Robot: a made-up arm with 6 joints.
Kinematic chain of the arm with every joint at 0, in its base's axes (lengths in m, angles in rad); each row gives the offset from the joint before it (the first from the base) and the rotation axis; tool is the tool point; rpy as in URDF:
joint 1: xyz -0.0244 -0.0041 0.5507 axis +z
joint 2: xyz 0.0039 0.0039 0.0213 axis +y
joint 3: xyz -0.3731 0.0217 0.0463 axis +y
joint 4: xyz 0.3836 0.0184 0.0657 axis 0.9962 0 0.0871
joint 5: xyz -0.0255 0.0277 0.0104 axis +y
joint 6: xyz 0.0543 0.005 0.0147 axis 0.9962 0 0.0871
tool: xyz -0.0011 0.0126 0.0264 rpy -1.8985 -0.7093 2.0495
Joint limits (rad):
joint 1: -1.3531..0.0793
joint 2: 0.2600..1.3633
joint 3: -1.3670..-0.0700
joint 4: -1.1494..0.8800
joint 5: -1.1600..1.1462
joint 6: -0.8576..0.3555
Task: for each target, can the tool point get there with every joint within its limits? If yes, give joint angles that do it. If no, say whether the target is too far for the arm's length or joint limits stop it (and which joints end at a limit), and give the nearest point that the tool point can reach.
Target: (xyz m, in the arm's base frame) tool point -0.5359 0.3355 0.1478
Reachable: no: joint limits stop it (at a limit: joint 1, joint 2, joint 3, joint 5, joint 6) | nearest point 0.0571 0.0748 0.5595 | short by 0.767 m
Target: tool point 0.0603 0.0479 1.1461
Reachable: yes | joints -0.2497 0.7043 -1.2143 0.5388 0.5534 0.1614
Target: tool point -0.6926 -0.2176 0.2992
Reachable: no: joint limits stop it (at a limit: joint 1, joint 2, joint 3, joint 4, joint 5, joint 6) | nearest point 0.0369 -0.1073 0.5487 | short by 0.779 m
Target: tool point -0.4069 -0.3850 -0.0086
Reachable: no: joint limits stop it (at a limit: joint 1, joint 2, joint 3, joint 4, joint 5, joint 6) | nearest point 0.0369 -0.1073 0.5487 | short by 0.765 m
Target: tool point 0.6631 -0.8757 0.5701
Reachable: no: too far | nearest point 0.2190 -0.3127 0.8073 | short by 0.755 m
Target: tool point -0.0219 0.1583 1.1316
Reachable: yes | joints -1.2251 0.3815 -1.1516 0.5419 -0.5046 -0.4161
